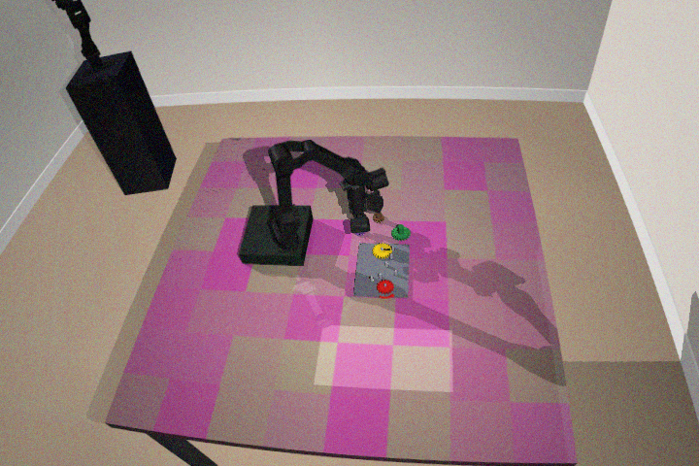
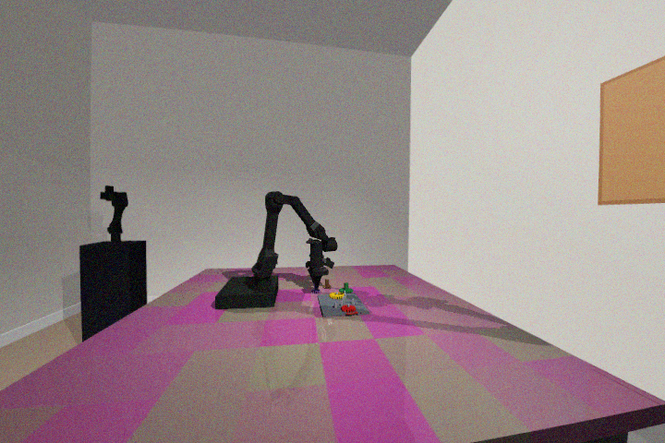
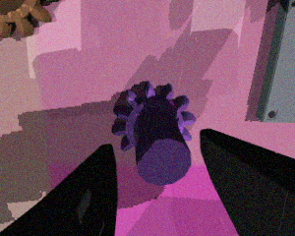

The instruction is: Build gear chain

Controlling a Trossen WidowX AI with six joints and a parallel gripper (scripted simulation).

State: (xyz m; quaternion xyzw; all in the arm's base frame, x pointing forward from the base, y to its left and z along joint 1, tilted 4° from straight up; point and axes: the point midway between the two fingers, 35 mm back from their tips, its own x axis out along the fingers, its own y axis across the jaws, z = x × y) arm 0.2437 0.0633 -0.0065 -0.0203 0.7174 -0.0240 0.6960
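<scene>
The red gear is 25 cm to the right of my gripper tip, 6 cm ahead of it and 1 cm below it. The rest, counted from my gripper tip: yellow gear 11 cm to the right, 6 cm ahead, 1 cm below; purple gear 1 cm below; brown gear 7 cm ahead, 5 cm to the left, 1 cm below.
</scene>
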